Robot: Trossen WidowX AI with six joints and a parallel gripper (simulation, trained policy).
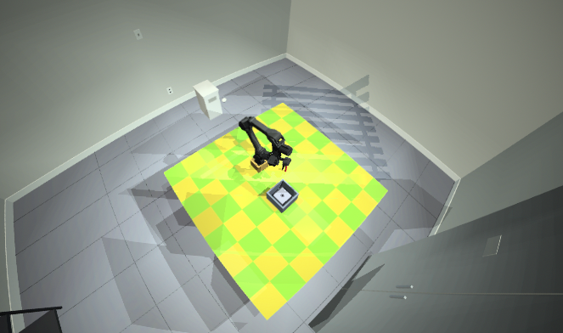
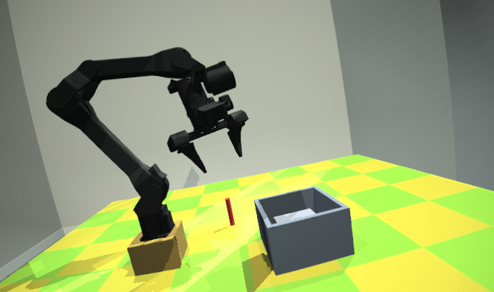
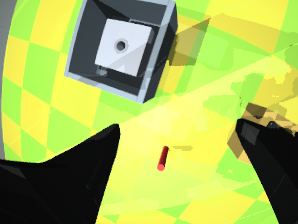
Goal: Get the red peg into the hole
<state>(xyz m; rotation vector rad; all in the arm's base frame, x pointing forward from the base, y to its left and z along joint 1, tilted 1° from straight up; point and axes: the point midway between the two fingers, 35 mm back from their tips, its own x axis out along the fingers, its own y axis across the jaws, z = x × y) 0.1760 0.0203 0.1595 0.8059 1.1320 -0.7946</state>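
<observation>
My gripper tip is now 30 mm past the red peg, 120 mm to the right of it and 160 mm above it. Also, from my gripper tip: grey box 140 mm ahead, 40 mm to the right, 170 mm below; white plate 140 mm ahead, 40 mm to the right, 150 mm below.
</observation>
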